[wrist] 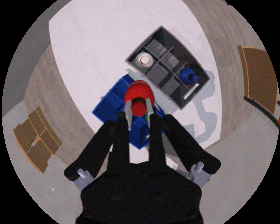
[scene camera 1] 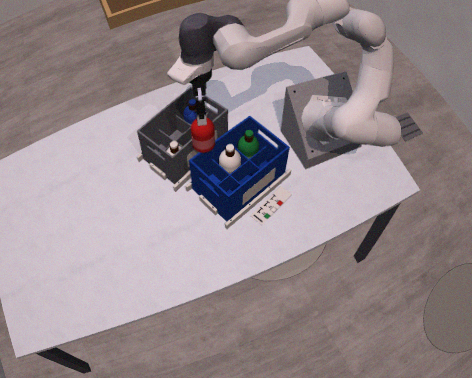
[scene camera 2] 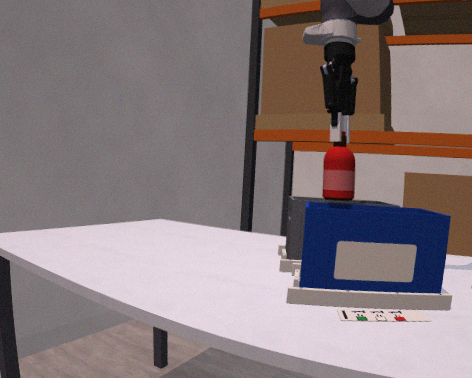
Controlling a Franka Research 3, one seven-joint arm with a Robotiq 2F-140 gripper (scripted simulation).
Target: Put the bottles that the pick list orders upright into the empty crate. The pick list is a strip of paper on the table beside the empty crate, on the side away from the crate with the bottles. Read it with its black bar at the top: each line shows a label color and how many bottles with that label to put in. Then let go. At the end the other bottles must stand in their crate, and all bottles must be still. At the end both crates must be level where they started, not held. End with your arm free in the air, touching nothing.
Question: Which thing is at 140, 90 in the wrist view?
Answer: A red bottle.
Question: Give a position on a red bottle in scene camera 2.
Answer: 339, 162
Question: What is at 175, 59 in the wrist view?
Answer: A grey crate.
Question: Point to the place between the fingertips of my gripper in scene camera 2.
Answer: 340, 142
